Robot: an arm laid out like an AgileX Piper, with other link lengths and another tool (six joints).
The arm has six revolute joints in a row. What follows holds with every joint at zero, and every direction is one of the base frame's. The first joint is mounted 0.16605 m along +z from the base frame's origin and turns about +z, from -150 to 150 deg. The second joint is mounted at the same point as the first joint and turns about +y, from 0 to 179.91 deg. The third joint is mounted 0.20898 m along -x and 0.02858 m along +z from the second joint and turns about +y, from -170 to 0 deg. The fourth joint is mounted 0.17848 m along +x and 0.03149 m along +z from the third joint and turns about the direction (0.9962, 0, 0.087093), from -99.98 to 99.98 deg. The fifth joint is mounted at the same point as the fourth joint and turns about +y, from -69.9 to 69.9 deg. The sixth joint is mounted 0.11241 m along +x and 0.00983 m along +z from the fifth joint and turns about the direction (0.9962, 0, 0.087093), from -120 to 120 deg. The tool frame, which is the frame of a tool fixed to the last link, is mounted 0.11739 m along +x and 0.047 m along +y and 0.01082 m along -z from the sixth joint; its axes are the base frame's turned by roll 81.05, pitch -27.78 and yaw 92.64 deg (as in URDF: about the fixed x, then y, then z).
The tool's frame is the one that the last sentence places.
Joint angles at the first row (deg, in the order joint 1, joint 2, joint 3, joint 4, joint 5, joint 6):
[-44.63 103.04 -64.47 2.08 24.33 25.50]
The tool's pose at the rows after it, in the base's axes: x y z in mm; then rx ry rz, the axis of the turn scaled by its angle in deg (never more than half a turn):
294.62 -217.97 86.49 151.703 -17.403 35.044
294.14 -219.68 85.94 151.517 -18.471 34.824
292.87 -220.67 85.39 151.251 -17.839 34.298
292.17 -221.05 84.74 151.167 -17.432 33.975
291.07 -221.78 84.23 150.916 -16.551 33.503
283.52 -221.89 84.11 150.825 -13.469 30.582
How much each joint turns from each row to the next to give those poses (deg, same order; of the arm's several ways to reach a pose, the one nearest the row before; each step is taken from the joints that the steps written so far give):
[0.00 0.16 0.00 -1.68 -0.90 3.91]
[0.00 0.14 0.00 -0.94 -0.10 1.57]
[0.00 -0.01 0.00 -1.04 0.00 0.40]
[0.00 0.06 0.00 -0.49 0.00 0.10]
[0.00 0.00 0.00 -0.86 -0.03 0.06]
[0.00 -0.68 -0.49 -2.95 2.25 0.00]

